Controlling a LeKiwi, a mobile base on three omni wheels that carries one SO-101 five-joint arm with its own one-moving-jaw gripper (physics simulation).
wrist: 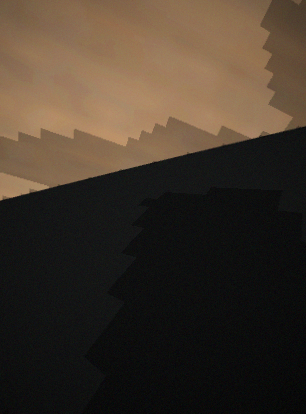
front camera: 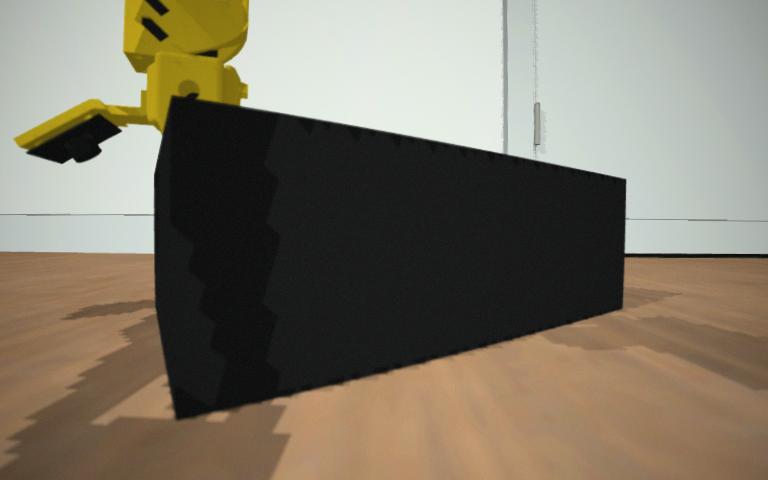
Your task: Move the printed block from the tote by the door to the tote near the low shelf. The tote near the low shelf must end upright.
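Observation:
A black tote stands upright on the floor close in front of the base, its near left corner towards me. In the wrist view its dark surface fills the lower part. My yellow gripper's body is at the tote's left end, partly behind the near wall in the front view. The gripper is open and holds nothing; its jaws are hidden behind the tote wall in the front view and do not show in the wrist view. The printed block and the low shelf do not show in either view.
A pale wall stands behind the tote, with a door-like panel and a small upright handle at the right. Wooden floor with jagged shadows surrounds the tote. The wrist camera hangs out to the left.

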